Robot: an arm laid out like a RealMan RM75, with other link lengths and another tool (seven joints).
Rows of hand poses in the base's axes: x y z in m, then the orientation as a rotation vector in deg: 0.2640 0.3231 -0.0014 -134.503 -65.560 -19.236; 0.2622 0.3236 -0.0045 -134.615 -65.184 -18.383; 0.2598 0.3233 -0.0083 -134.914 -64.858 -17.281; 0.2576 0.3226 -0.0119 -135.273 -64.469 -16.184; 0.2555 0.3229 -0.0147 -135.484 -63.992 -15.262; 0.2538 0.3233 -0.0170 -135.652 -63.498 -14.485; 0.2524 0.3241 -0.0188 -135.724 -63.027 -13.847; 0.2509 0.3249 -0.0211 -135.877 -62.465 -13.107; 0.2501 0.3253 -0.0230 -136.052 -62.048 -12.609; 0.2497 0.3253 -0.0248 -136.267 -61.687 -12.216; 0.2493 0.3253 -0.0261 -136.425 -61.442 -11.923; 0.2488 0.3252 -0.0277 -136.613 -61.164 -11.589; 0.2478 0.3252 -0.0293 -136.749 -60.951 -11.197; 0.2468 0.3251 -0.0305 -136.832 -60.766 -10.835; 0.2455 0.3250 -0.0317 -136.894 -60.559 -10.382
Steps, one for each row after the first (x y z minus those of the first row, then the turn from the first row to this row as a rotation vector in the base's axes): -0.0018 0.0005 -0.0031 -0.127 0.681 -0.098; -0.0042 0.0002 -0.0069 -0.491 1.470 -0.193; -0.0064 -0.0005 -0.0105 -0.886 2.259 -0.351; -0.0085 -0.0002 -0.0133 -1.088 2.992 -0.538; -0.0102 0.0002 -0.0156 -1.218 3.642 -0.746; -0.0116 0.0010 -0.0174 -1.247 4.214 -0.930; -0.0131 0.0018 -0.0197 -1.337 4.864 -1.182; -0.0139 0.0022 -0.0216 -1.445 5.296 -1.404; -0.0143 0.0022 -0.0234 -1.584 5.628 -1.629; -0.0147 0.0022 -0.0247 -1.696 5.867 -1.782; -0.0152 0.0021 -0.0263 -1.832 6.137 -1.958; -0.0162 0.0021 -0.0279 -1.965 6.436 -2.064; -0.0172 0.0020 -0.0291 -2.057 6.719 -2.138; -0.0185 0.0019 -0.0303 -2.149 7.075 -2.200
